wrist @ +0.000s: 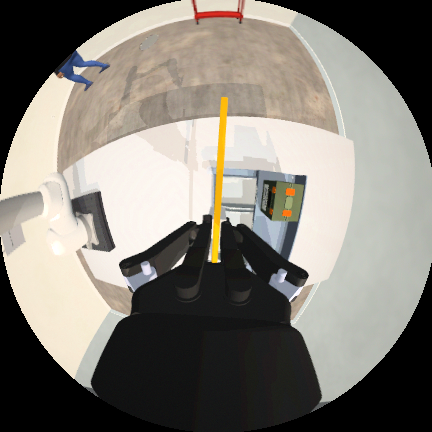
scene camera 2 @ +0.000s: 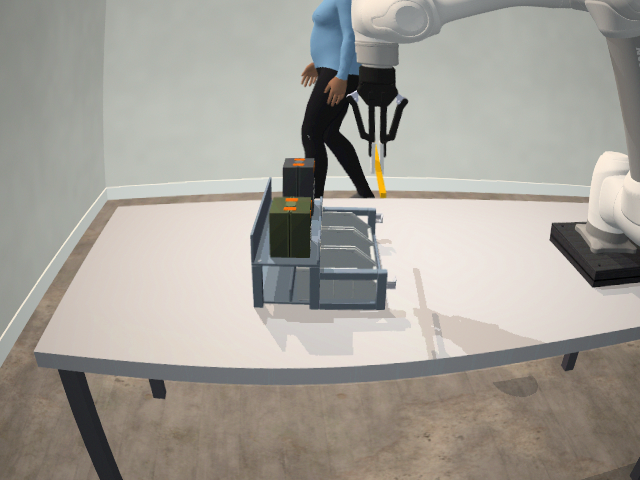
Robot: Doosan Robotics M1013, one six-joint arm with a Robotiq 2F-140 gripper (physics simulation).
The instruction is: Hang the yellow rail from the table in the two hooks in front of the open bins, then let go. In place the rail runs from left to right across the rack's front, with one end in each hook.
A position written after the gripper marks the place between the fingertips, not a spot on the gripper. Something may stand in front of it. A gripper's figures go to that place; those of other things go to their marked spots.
Scene:
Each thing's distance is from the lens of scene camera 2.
gripper (scene camera 2: 377,172): 124 cm
green case (scene camera 2: 290,218): 120 cm

